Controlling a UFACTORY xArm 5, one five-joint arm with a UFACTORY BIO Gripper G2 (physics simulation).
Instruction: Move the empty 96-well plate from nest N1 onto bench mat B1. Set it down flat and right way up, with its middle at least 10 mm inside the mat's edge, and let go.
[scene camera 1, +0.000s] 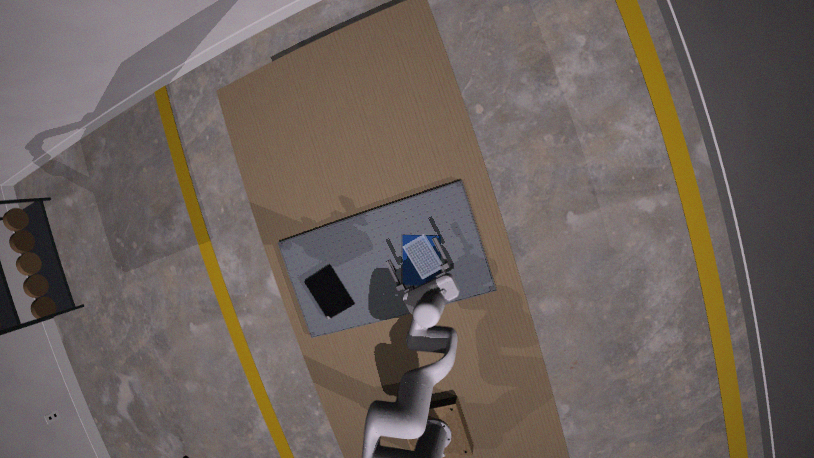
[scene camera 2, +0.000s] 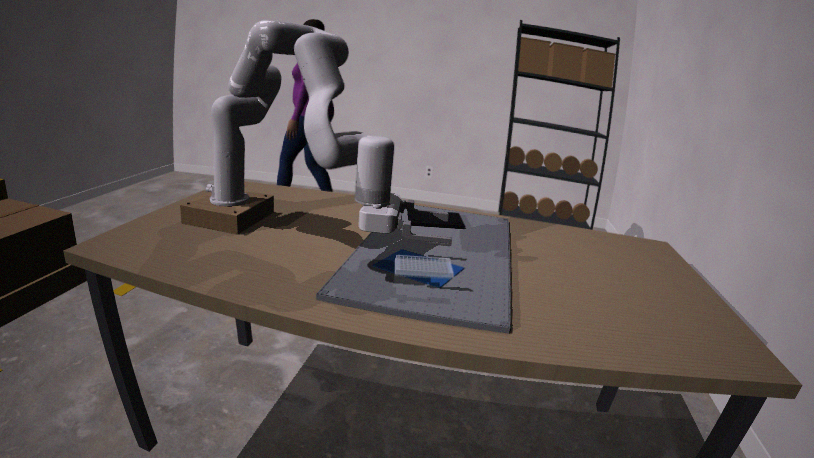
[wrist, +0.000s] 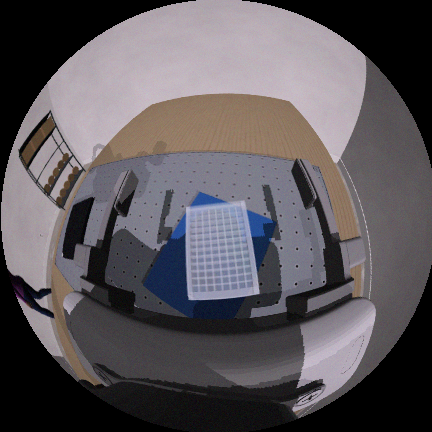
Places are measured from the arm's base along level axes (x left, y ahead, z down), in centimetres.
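Where they show: hand, tool point: (scene camera 1: 413, 255) (scene camera 2: 439, 227) (wrist: 209, 182); arm's base, link origin: (scene camera 1: 434, 433) (scene camera 2: 229, 200).
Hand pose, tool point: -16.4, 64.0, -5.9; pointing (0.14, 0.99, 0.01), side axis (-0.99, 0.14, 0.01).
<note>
Things, the pixels of their top centre, and the offset from my tool point, as dx, dy, dz. Level surfaces: height alone.
- clear 96-well plate, top centre: (wrist: 218, 246) (scene camera 2: 424, 263) (scene camera 1: 422, 257) -0.4, -2.5, +8.7
- blue bench mat, surface height: dz +10.1
- black nest, top centre: (wrist: 72, 226) (scene camera 2: 435, 216) (scene camera 1: 328, 293) +36.4, -4.6, +8.8
- grey perforated board, surface height: dz +10.3
- wooden table, surface height: dz +11.6
The clear 96-well plate (scene camera 1: 422, 257) (scene camera 2: 424, 266) (wrist: 220, 250) lies flat, wells up, on the blue bench mat (scene camera 1: 409, 277) (scene camera 2: 438, 281) (wrist: 165, 277). It is turned relative to the mat, with parts of its rim at or over the mat's edges and its middle over the mat. My gripper (scene camera 1: 413, 251) (scene camera 2: 441, 227) (wrist: 215, 187) is wide open and empty, above the plate, with its fingers apart from the plate's long sides. The black nest (scene camera 1: 329, 290) (scene camera 2: 441, 218) (wrist: 77, 227) holds no plate. It is partly hidden by the gripper in the scene camera 2 view.
The grey perforated board (scene camera 1: 392, 216) (scene camera 2: 483, 307) (wrist: 225, 167) bears the mat and nest, on the wooden table (scene camera 1: 341, 125) (scene camera 2: 597, 296) (wrist: 220, 125). The arm's base stands on a wooden block (scene camera 2: 210, 217). A person (scene camera 2: 299, 93) is behind the arm, near the wall.
</note>
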